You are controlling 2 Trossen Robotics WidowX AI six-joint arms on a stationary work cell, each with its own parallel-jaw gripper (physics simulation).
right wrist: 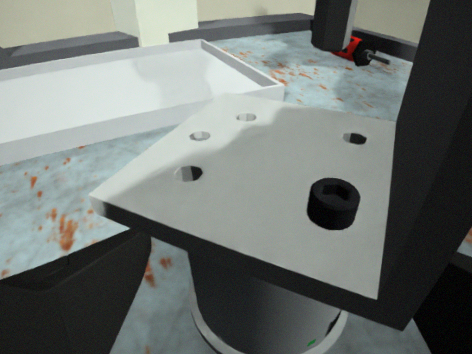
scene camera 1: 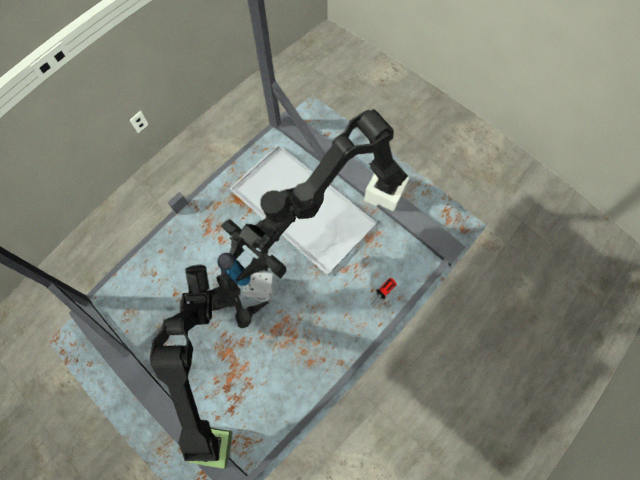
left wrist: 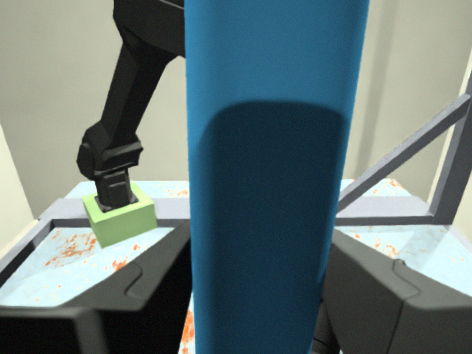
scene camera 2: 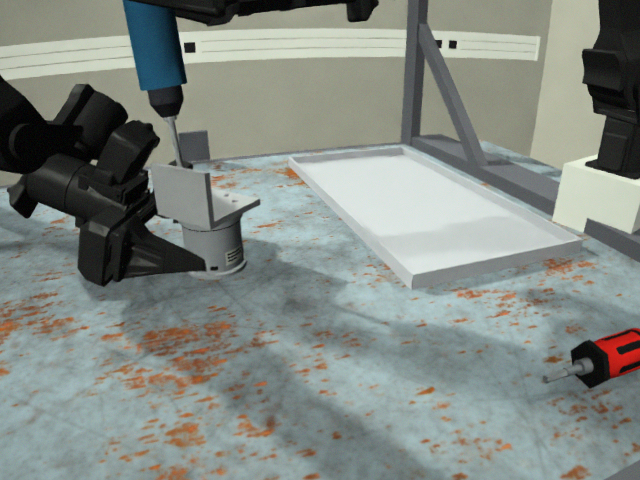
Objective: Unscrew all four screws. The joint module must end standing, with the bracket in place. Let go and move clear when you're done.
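Places are measured from the left arm's base along level axes (x ahead, y left, z up), in centimetres.
Pixels of known places: left gripper, fingertip midpoint: [scene camera 1: 229, 275] [left wrist: 253, 232]; right gripper, fingertip midpoint: [right wrist: 267, 239] [scene camera 1: 263, 287] [scene camera 2: 220, 242]; left arm's base at its link origin: [scene camera 1: 387, 183] [scene camera 2: 619, 168]; right arm's base at its link origin: [scene camera 1: 208, 447] [left wrist: 116, 199].
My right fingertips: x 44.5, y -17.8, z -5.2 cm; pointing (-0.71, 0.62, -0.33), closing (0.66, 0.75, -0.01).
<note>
For each thing: its top centre in the pictures, then the offset to it from my right fingertips.
- joint module at its top centre: [right wrist: 278, 160] [scene camera 2: 209, 205] dy -0.4, dx +0.6, dz +4.0 cm
- black screw at its top centre: [right wrist: 335, 191] dy -1.2, dx +2.9, dz +4.8 cm
- blue screwdriver at its top centre: [scene camera 1: 228, 258] dy -2.3, dx +3.5, dz +31.5 cm
- white tray at its top centre: [right wrist: 36, 89] [scene camera 2: 406, 188] [scene camera 1: 301, 204] dy -3.4, dx -28.4, dz -0.8 cm
- red screwdriver at its top centre: [scene camera 2: 602, 345] [right wrist: 363, 39] [scene camera 1: 382, 291] dy +30.7, dx -14.9, dz +0.5 cm
The joint module [scene camera 2: 212, 245] [right wrist: 255, 295] stands upright on the table. The bracket [scene camera 1: 262, 281] [scene camera 2: 180, 195] [right wrist: 270, 165] sits on its top. One black screw [right wrist: 333, 204] is in the bracket's flat plate, its head standing above the surface; several other holes there are empty. My left gripper [scene camera 1: 241, 261] [left wrist: 253, 232] is shut on the blue screwdriver [scene camera 1: 236, 272] [scene camera 2: 156, 49] [left wrist: 267, 165] and holds it high, shaft down; its tip is hidden behind the bracket's upright plate in scene camera 2. My right gripper [scene camera 2: 195, 232] [right wrist: 267, 239] is open, its fingers on either side of the module, below the plate.
A white tray [scene camera 1: 330, 260] [scene camera 2: 410, 279] [right wrist: 240, 89] lies beside the module. A red screwdriver [scene camera 1: 387, 287] [scene camera 2: 620, 353] [right wrist: 350, 48] lies farther off on the table. Both arms are close together over the module. Grey frame posts [scene camera 1: 266, 67] [scene camera 2: 415, 77] rise at the table's edge.
</note>
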